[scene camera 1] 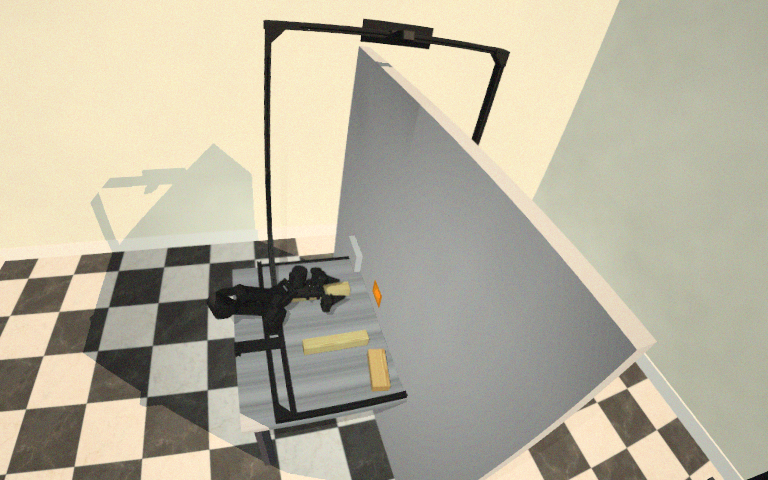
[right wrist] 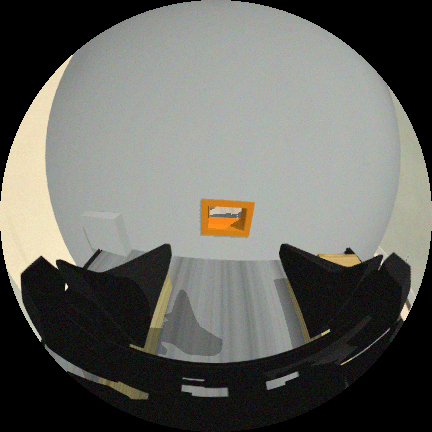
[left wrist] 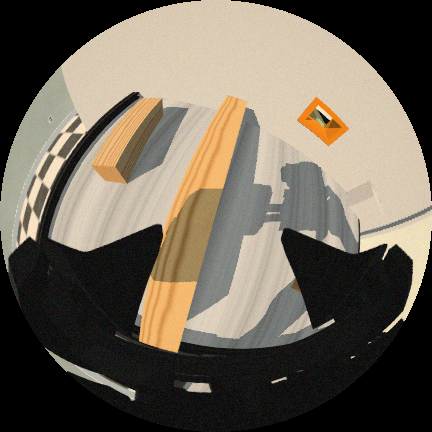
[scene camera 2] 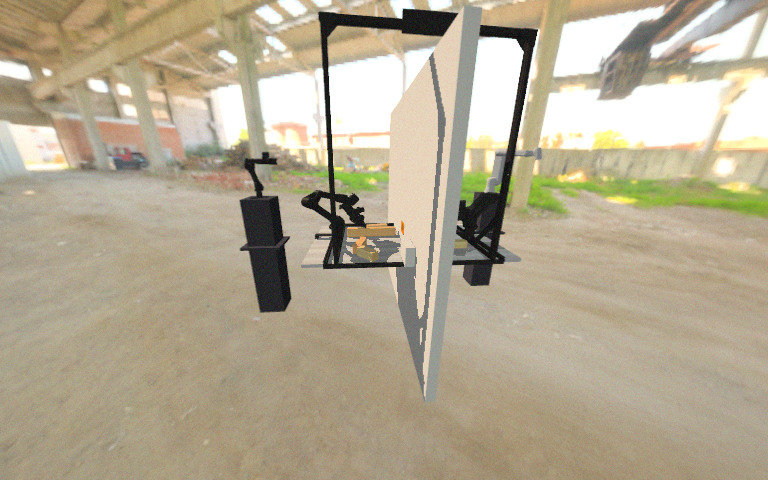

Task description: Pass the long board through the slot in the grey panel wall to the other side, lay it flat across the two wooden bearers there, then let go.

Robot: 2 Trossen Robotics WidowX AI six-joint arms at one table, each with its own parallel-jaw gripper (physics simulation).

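Frame: origin at the left arm's base, x ahead, y left, z up, level; millimetres.
Seen in the pictures: left gripper, fingertip midpoint: [left wrist: 224, 232] [scene camera 2: 364, 227]; right gripper, fingertip midpoint: [scene camera 1: 342, 288] [right wrist: 227, 250]; right arm's base, link origin: [scene camera 1: 272, 328] [scene camera 2: 468, 236].
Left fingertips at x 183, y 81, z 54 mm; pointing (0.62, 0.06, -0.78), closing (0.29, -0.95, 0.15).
Pixels of each thing's top centre, then the offset from my left fingertips to it. "spot": a spot on its surface instead.
- long orange-brown board, top centre: [left wrist: 207, 168] [scene camera 2: 371, 227] dx +53, dy +29, dz -14 mm
- slot's orange frame, surface spot: [right wrist: 204, 220] spot: dx +302, dy -164, dz +23 mm
- wooden block, top centre: [right wrist: 343, 261] [scene camera 1: 378, 367] dx +373, dy +173, dz -35 mm
- pale box, top centre: [right wrist: 95, 215] [scene camera 1: 353, 246] dx +325, dy -423, dz +27 mm
The long orange-brown board [scene camera 2: 370, 231] [left wrist: 212, 190] lies lengthwise toward the panel wall [scene camera 1: 481, 283] [scene camera 2: 407, 141] [left wrist: 215, 50] [right wrist: 225, 100]. My left gripper [scene camera 2: 364, 224] [left wrist: 224, 232] is open and empty above the board, which shows nearer its left-hand finger in the left wrist view. The slot's orange frame [scene camera 1: 377, 294] [scene camera 2: 402, 227] [left wrist: 334, 136] [right wrist: 204, 220] is low in the wall. On the other side, two pale bearers lie apart: one bearer [scene camera 1: 335, 342] [right wrist: 299, 312] and another bearer [scene camera 1: 338, 289] [right wrist: 162, 300]. My right gripper [scene camera 1: 340, 289] [right wrist: 227, 250] is open and empty, facing the slot; its fingers partly hide the bearers.
A wooden block [scene camera 1: 378, 369] [right wrist: 340, 260] lies near the wall on the bearers' side. Another block [left wrist: 132, 140] lies beside the board. More blocks [scene camera 2: 368, 253] lie in front of it in scene camera 2. A pale box [scene camera 1: 355, 253] [right wrist: 107, 232] juts from the wall.
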